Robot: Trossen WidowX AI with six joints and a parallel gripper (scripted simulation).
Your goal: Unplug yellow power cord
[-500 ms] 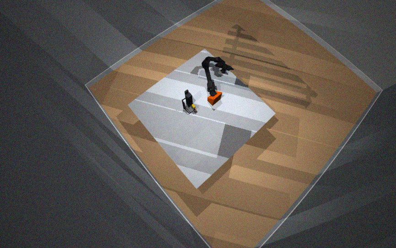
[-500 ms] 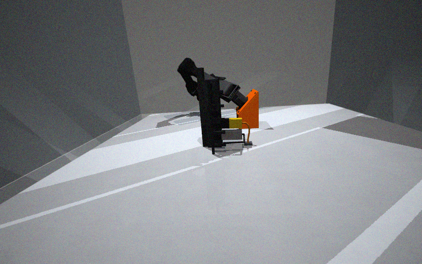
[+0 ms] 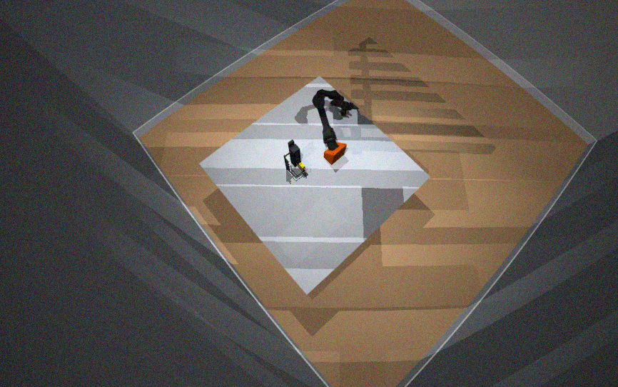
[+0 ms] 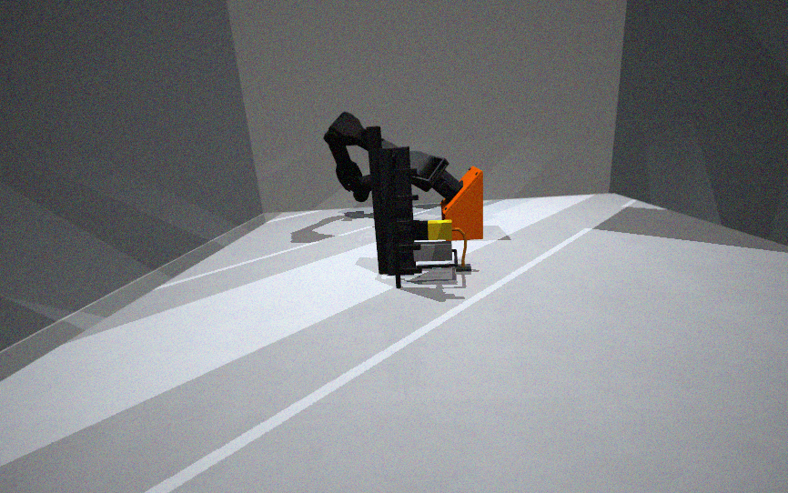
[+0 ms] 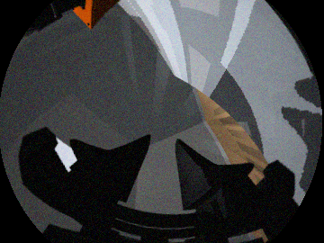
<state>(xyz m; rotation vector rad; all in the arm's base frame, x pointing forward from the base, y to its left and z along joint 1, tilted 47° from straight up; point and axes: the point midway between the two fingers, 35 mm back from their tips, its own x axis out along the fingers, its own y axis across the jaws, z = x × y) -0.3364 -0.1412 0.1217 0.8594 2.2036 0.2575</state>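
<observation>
My gripper tip is now 640 mm short of the yellow plug, 110 mm to the right of it and 50 mm above it.
</observation>
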